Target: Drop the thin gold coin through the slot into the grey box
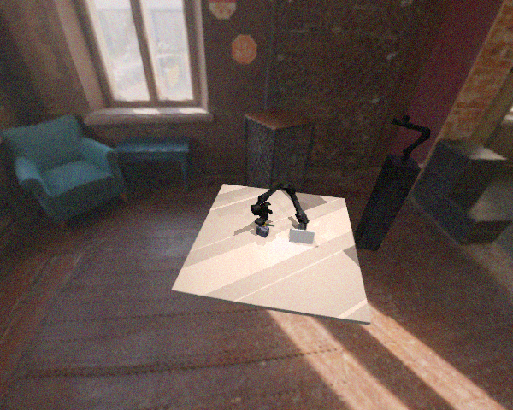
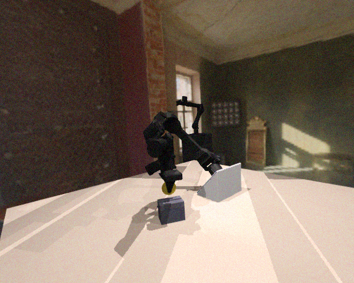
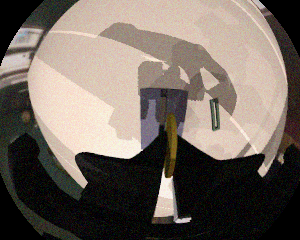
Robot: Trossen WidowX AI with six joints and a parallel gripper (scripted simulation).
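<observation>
Now: the gold coin 2 cm above my gripper tip.
</observation>
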